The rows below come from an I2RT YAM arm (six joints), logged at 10 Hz.
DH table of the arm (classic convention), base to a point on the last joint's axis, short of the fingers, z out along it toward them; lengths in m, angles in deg. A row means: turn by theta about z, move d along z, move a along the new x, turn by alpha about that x. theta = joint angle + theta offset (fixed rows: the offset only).
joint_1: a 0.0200, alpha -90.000, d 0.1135, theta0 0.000
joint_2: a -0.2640, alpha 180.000, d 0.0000, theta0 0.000
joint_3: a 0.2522, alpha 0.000, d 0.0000, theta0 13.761
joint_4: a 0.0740, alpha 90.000, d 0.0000, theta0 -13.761
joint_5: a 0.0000, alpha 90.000, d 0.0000, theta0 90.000
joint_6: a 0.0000, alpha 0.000, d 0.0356, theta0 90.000
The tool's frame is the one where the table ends.
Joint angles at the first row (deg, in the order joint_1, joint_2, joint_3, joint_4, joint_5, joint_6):
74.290, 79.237, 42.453, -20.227, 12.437, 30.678
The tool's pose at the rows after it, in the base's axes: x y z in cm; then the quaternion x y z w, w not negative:
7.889 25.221 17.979 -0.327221 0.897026 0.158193 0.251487
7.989 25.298 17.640 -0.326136 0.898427 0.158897 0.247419
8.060 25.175 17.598 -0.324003 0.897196 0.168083 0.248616
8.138 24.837 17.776 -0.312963 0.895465 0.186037 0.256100
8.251 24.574 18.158 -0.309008 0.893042 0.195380 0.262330
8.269 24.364 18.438 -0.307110 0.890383 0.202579 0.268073
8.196 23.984 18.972 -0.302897 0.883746 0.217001 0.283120
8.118 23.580 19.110 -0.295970 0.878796 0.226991 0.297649
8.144 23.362 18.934 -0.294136 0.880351 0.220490 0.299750
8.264 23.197 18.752 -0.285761 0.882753 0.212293 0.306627
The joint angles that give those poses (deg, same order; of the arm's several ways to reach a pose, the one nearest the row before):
74.276, 80.192, 42.533, -19.781, 12.306, 30.587
74.050, 80.855, 42.298, -19.117, 11.830, 30.708
73.746, 80.399, 41.587, -17.887, 11.198, 30.675
73.311, 78.896, 40.254, -15.829, 10.724, 31.337
72.871, 77.590, 39.819, -15.297, 10.477, 31.191
72.685, 76.520, 39.390, -14.788, 10.403, 31.025
72.634, 74.378, 38.406, -13.388, 10.747, 30.807
72.634, 72.717, 36.949, -11.498, 11.501, 30.895
72.513, 72.504, 36.497, -11.688, 12.124, 30.857
72.323, 72.492, 36.081, -11.515, 13.484, 31.242

